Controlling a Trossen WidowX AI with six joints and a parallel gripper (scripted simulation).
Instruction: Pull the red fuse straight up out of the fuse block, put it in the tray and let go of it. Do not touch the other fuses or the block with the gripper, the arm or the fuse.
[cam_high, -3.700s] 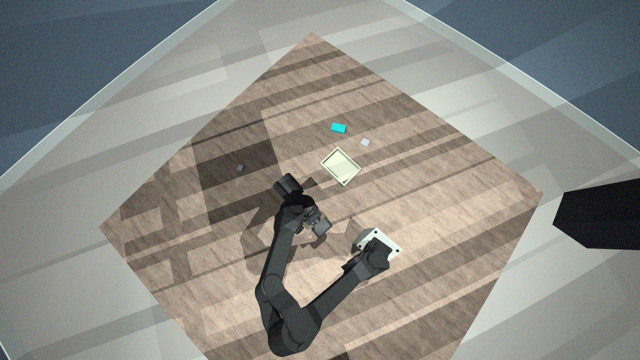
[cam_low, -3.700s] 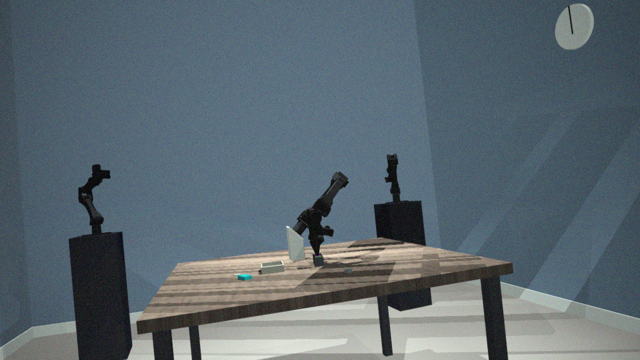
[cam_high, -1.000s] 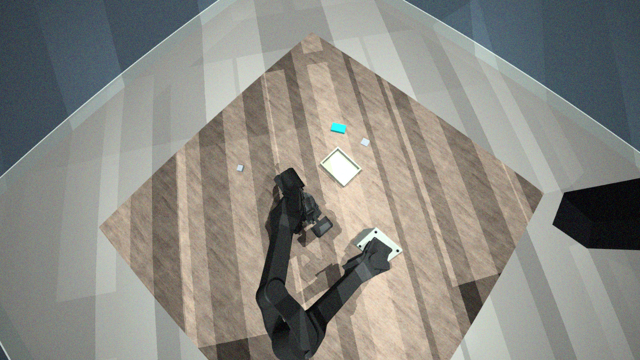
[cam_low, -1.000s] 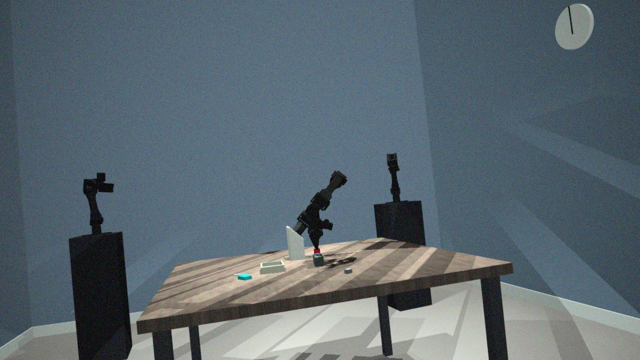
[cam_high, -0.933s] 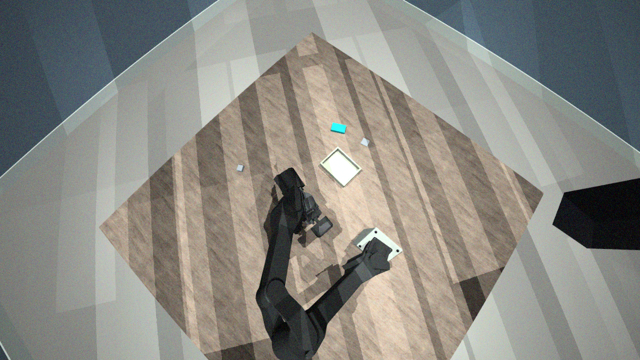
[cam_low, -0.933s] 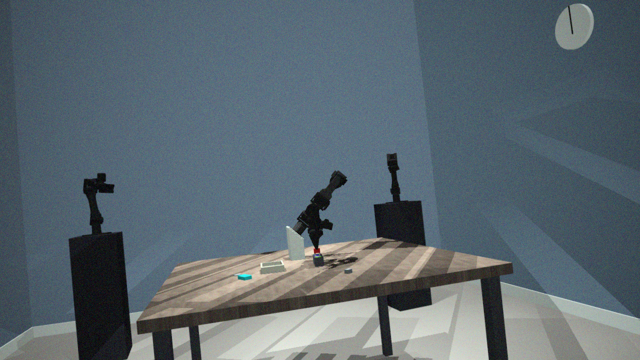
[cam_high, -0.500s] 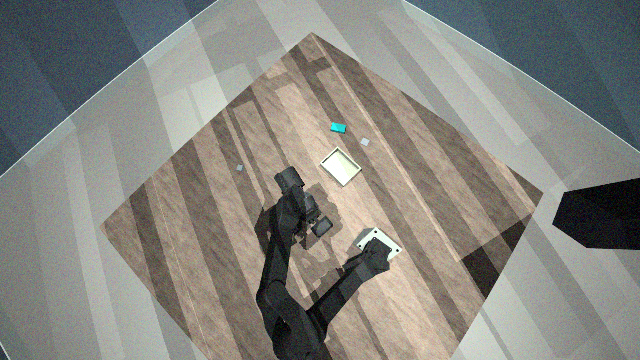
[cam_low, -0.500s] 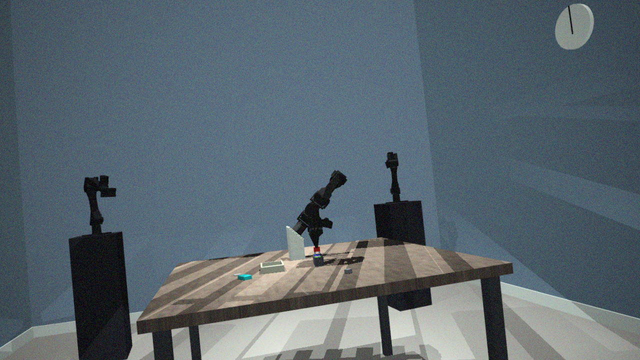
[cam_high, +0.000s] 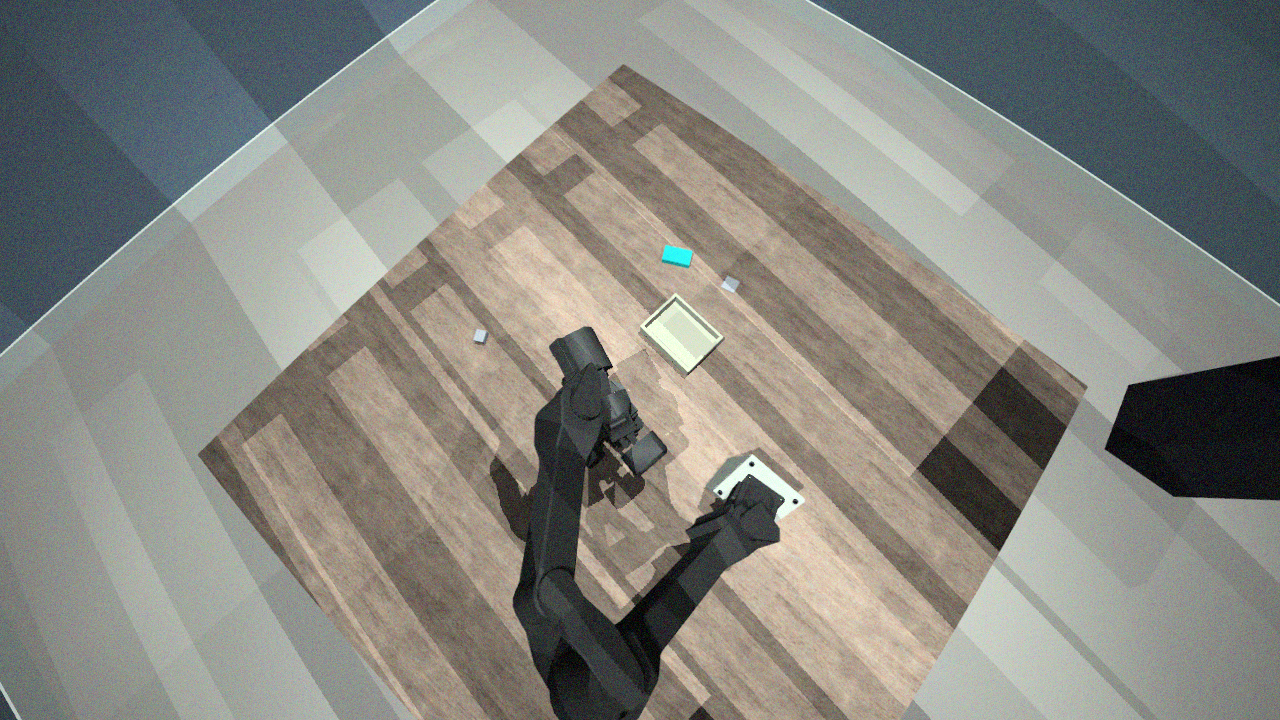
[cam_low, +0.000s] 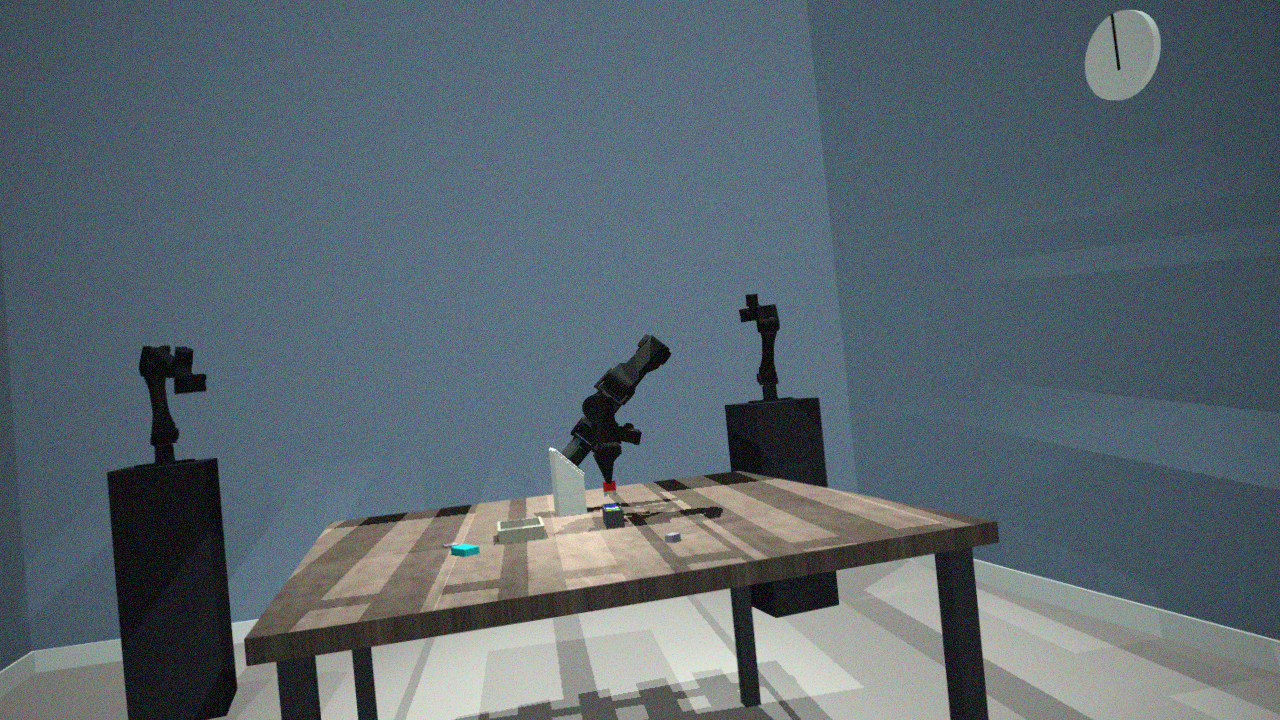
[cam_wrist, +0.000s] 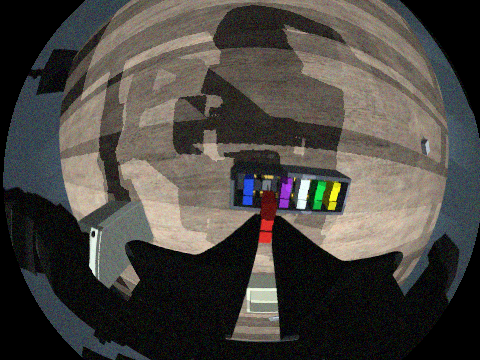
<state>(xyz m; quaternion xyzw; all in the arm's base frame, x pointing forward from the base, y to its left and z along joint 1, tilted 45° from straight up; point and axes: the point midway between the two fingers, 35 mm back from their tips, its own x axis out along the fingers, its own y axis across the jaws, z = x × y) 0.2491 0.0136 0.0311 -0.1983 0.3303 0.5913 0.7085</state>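
My gripper tip is 220 mm to the left of the tray, 90 mm above it and 10 mm short of it. Also, from my gripper tip: grey cube (340 mm ahead, 80 mm below, 20 mm to the left); red fuse (10 mm below); teal block (360 mm to the right, 120 mm ahead, 80 mm below).
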